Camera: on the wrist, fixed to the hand. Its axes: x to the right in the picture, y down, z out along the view.
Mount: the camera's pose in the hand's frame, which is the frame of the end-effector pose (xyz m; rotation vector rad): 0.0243 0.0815 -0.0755 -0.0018 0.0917 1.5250
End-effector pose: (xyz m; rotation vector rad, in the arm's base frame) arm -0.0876 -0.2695 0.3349 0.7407 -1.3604 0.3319
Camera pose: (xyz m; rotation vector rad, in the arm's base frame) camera -0.0754 -0.1654 0.3791 -0.4703 -1.6024 1.5121
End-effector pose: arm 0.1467 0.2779 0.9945 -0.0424 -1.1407 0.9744
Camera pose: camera 0.1558 0.3761 0.9379 -1.0673 -0.9040 2.2492
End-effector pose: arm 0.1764 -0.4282 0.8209 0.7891 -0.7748 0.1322
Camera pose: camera 0.2064 -0.3228 0.8514 0.0309 -1.1403 1.5083
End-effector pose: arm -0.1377 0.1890 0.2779 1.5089 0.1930 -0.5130
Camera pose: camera -0.0664 0.2564 0.3354 1.2614 -0.8501 0.7744
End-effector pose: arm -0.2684 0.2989 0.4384 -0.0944 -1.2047 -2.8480
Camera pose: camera -0.2899 0.1875 0.4460 -0.5697 -0.5825 -1.4649
